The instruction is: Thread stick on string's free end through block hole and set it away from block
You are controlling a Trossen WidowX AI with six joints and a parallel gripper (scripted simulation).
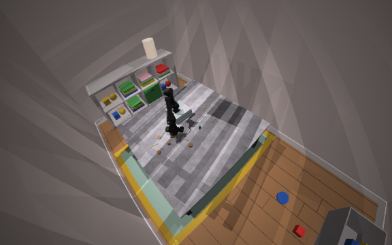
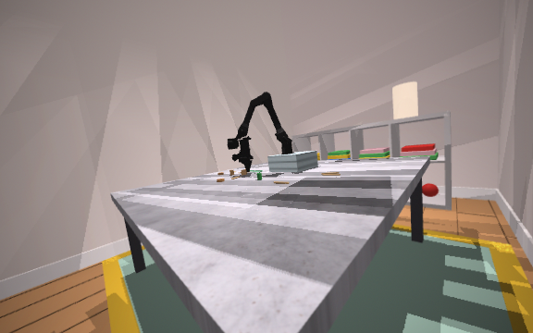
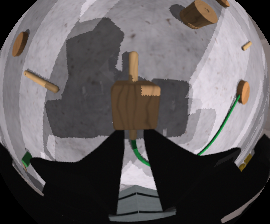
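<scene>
The wooden block lies 2 cm to the right of my gripper tip and 2 cm ahead of it. Round my gripper tip: green piece (24 cm to the left, 10 cm ahead).
</scene>
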